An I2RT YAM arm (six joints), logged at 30 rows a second.
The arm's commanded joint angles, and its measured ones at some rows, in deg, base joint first. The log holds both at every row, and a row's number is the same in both.
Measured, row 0:
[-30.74, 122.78, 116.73, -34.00, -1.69, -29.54]
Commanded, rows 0 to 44:
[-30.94, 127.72, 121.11, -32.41, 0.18, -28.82]
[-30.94, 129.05, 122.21, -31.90, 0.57, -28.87]
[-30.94, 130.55, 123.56, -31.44, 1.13, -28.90]
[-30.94, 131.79, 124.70, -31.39, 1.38, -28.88]
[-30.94, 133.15, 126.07, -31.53, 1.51, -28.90]
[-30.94, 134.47, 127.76, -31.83, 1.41, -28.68]
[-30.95, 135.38, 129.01, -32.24, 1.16, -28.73]
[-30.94, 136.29, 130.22, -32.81, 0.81, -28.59]
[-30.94, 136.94, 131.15, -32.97, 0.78, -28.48]
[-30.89, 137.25, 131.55, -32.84, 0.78, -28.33]
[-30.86, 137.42, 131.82, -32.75, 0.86, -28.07]
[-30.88, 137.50, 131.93, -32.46, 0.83, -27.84]
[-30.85, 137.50, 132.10, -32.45, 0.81, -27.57]
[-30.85, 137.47, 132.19, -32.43, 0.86, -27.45]
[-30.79, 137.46, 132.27, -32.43, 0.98, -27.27]
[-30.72, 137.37, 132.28, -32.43, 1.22, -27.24]
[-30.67, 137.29, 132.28, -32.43, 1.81, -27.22]
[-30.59, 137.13, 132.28, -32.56, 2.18, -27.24]
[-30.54, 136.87, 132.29, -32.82, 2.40, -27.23]
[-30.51, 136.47, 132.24, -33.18, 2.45, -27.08]
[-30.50, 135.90, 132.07, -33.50, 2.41, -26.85]
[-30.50, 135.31, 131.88, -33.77, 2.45, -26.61]
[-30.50, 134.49, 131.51, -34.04, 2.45, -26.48]
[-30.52, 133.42, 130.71, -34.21, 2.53, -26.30]
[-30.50, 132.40, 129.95, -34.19, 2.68, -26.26]
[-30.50, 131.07, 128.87, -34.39, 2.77, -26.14]
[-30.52, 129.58, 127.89, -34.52, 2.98, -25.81]
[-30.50, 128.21, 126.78, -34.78, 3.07, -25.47]
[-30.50, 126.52, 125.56, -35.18, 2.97, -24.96]
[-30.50, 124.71, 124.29, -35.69, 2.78, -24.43]
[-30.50, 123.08, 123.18, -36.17, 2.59, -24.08]
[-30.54, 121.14, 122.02, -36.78, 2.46, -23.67]
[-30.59, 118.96, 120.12, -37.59, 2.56, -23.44]
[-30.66, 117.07, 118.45, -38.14, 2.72, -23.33]
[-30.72, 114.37, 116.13, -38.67, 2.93, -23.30]
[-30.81, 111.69, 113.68, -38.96, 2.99, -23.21]
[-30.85, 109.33, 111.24, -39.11, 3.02, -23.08]
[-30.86, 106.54, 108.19, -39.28, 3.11, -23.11]
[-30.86, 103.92, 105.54, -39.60, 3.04, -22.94]
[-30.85, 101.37, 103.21, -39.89, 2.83, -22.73]
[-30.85, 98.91, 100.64, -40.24, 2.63, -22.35]
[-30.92, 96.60, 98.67, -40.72, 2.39, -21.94]
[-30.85, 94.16, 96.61, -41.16, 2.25, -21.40]
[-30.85, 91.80, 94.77, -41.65, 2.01, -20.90]
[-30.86, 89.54, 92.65, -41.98, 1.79, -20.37]
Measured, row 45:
[-30.72, 93.91, 97.25, -37.95, 2.70, -22.92]
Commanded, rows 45 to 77:
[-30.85, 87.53, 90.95, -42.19, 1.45, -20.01]
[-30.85, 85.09, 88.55, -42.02, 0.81, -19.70]
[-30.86, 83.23, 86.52, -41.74, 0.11, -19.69]
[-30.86, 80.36, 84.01, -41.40, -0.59, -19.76]
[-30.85, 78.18, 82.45, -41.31, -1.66, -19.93]
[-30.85, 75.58, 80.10, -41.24, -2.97, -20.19]
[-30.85, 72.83, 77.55, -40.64, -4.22, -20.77]
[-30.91, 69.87, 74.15, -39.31, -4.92, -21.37]
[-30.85, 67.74, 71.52, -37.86, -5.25, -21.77]
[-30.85, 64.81, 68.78, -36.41, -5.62, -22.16]
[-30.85, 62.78, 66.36, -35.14, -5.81, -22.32]
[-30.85, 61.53, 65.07, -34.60, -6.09, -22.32]
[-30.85, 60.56, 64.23, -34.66, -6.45, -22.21]
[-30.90, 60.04, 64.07, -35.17, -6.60, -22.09]
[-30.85, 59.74, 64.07, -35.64, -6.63, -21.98]
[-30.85, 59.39, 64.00, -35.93, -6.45, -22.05]
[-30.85, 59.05, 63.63, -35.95, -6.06, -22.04]
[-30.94, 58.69, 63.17, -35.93, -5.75, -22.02]
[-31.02, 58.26, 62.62, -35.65, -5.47, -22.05]
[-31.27, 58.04, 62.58, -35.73, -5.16, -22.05]
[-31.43, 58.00, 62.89, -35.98, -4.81, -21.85]
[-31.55, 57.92, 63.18, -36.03, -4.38, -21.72]
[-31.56, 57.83, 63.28, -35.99, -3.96, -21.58]
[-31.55, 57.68, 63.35, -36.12, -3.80, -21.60]
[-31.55, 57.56, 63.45, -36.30, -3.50, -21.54]
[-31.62, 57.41, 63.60, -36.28, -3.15, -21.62]
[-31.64, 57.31, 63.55, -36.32, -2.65, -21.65]
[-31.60, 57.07, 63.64, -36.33, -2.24, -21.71]
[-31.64, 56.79, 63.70, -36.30, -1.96, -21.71]
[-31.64, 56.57, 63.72, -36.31, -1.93, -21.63]
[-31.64, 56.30, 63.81, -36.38, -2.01, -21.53]
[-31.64, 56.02, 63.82, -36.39, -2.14, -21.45]
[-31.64, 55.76, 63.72, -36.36, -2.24, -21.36]
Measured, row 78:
[-31.46, 57.10, 63.31, -36.56, -2.79, -21.80]
